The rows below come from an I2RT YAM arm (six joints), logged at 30 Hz.
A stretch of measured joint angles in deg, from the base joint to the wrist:
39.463 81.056 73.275 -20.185 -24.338 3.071
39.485 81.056 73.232 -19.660 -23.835 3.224
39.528 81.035 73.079 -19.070 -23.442 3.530
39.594 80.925 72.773 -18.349 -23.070 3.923
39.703 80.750 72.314 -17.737 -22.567 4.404
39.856 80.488 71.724 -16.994 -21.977 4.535
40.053 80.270 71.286 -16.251 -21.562 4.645
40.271 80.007 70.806 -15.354 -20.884 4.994
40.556 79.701 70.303 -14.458 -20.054 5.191
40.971 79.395 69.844 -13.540 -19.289 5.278
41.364 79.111 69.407 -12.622 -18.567 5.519
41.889 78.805 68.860 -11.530 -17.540 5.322
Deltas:
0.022 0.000 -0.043 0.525 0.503 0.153
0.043 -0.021 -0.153 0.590 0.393 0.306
0.066 -0.110 -0.306 0.721 0.372 0.393
0.109 -0.175 -0.459 0.612 0.503 0.481
0.153 -0.262 -0.590 0.743 0.590 0.131
0.197 -0.218 -0.438 0.743 0.415 0.110
0.218 -0.263 -0.480 0.897 0.678 0.349
0.285 -0.306 -0.503 0.896 0.830 0.197
0.415 -0.306 -0.459 0.918 0.765 0.087
0.393 -0.284 -0.437 0.918 0.722 0.241
0.525 -0.306 -0.547 1.092 1.027 -0.197

